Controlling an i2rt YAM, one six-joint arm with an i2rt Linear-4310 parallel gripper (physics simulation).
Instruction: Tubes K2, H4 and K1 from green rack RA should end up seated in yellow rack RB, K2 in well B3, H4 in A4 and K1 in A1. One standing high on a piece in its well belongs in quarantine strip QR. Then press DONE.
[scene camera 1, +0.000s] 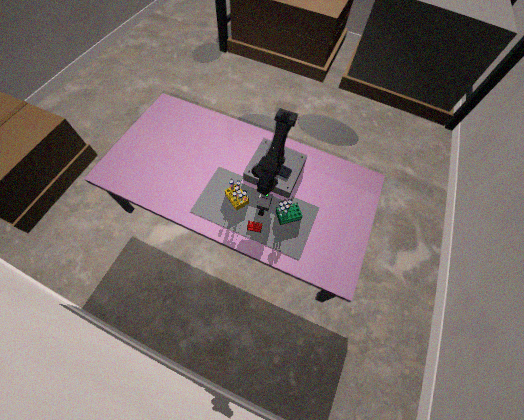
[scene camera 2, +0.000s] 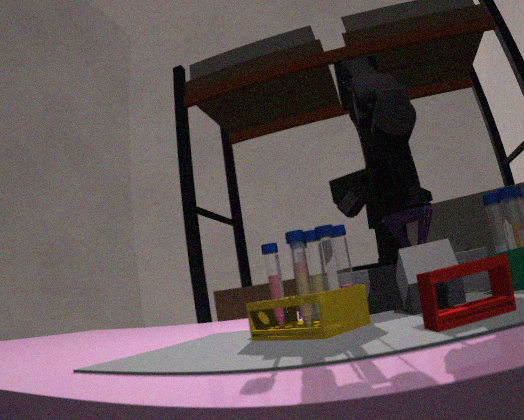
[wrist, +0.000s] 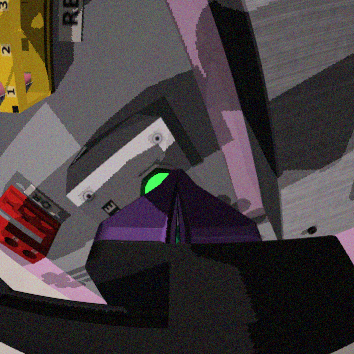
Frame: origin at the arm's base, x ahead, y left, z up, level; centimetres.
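Where they show: gripper, fingertip midpoint: (wrist: 177, 177); arm's base, origin of the base link: (scene camera 2: 396, 265).
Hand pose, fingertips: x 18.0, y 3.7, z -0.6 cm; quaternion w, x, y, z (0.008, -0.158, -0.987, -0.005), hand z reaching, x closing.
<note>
Each offset is from my fingertips to the centre of the thing. "*": to the spot under its first point. Level surfaces: height alone.
My gripper (wrist: 177, 177) (scene camera 2: 409, 242) (scene camera 1: 265, 192) is shut and holds nothing. Its purple fingertips rest on the right edge of the round DONE button @[* dx +1.3, dy -0.4, dz +0.4 cm] (wrist: 154, 182), which glows bright green on top of a grey box @[dx +3.4, dy +0.7, dz -2.0 cm] (wrist: 116, 165) (scene camera 2: 424, 258) (scene camera 1: 264, 202). Yellow rack RB @[dx +8.8, dy -14.9, dz -3.7 cm] (scene camera 1: 236, 197) (scene camera 2: 344, 310) (wrist: 21, 56) stands to the left of the box and holds several blue-capped tubes @[dx +12.2, dy -13.9, dz +0.3 cm] (scene camera 2: 298, 267). Green rack RA @[dx +3.9, dy +16.5, dz -3.7 cm] (scene camera 1: 289, 213) stands to the right and holds several tubes. The red quarantine strip QR @[dx +20.3, dy +3.2, dz -3.7 cm] (scene camera 1: 254, 226) (scene camera 2: 429, 300) (wrist: 21, 219) lies in front of the box; I see no tube in it.
The racks, the strip and the box stand on a grey mat @[dz -6.2 cm] (scene camera 1: 212, 202) (scene camera 2: 177, 354) on the pink table @[dz -6.5 cm] (scene camera 1: 169, 146) (scene camera 2: 114, 387). The arm's grey base plate (scene camera 1: 295, 160) lies behind the mat. Dark shelving (scene camera 2: 189, 208) stands behind the table.
</note>
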